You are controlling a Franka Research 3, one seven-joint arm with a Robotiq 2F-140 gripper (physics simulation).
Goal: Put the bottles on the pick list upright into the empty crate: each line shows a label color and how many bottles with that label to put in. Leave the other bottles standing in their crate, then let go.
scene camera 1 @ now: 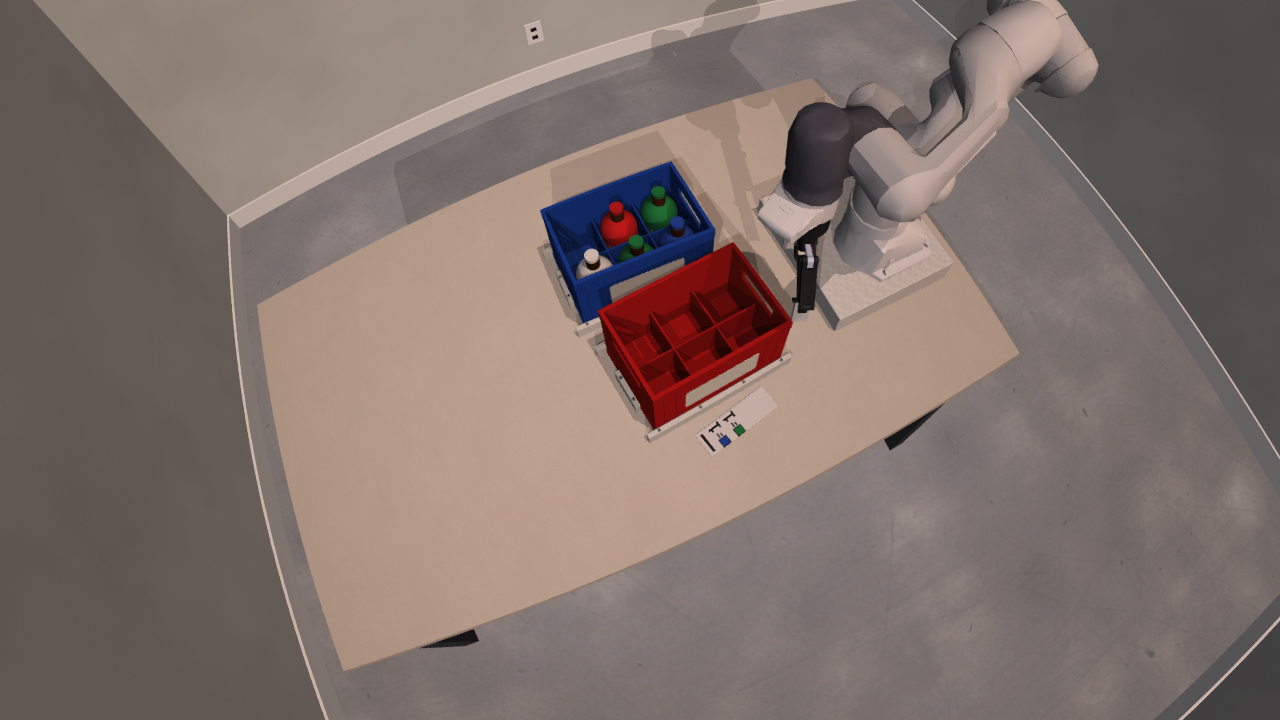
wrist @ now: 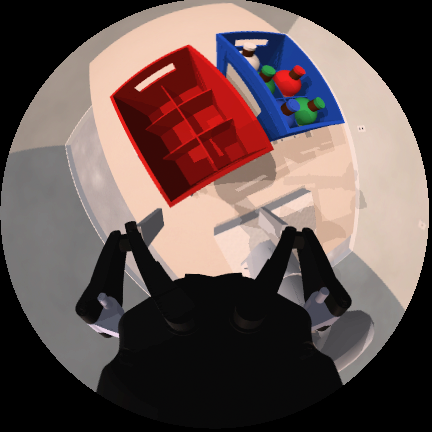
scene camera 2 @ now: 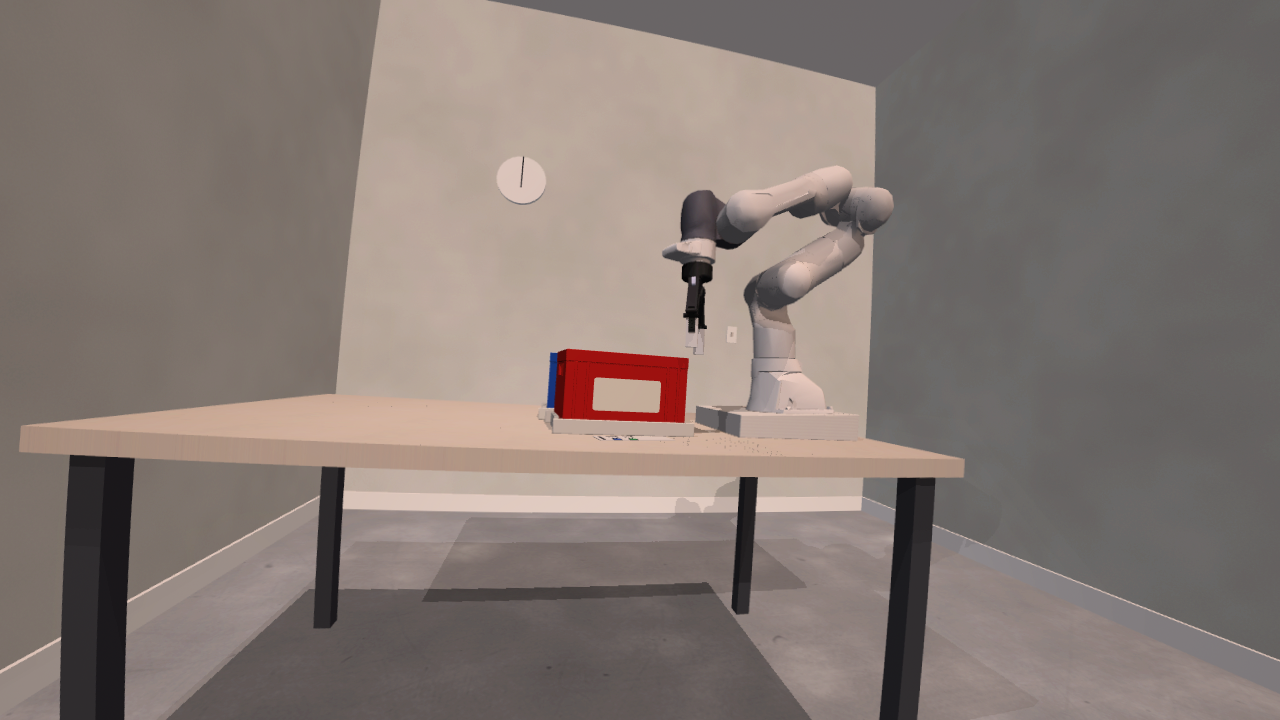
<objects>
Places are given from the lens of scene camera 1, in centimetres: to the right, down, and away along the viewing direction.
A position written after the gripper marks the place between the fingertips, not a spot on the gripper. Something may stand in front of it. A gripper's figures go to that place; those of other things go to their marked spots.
gripper [scene camera 1: 794, 281]: 26, -13, 110
red bottle [scene camera 1: 617, 226]: -4, -25, 125
green bottle [scene camera 1: 657, 210]: 3, -29, 126
</objects>
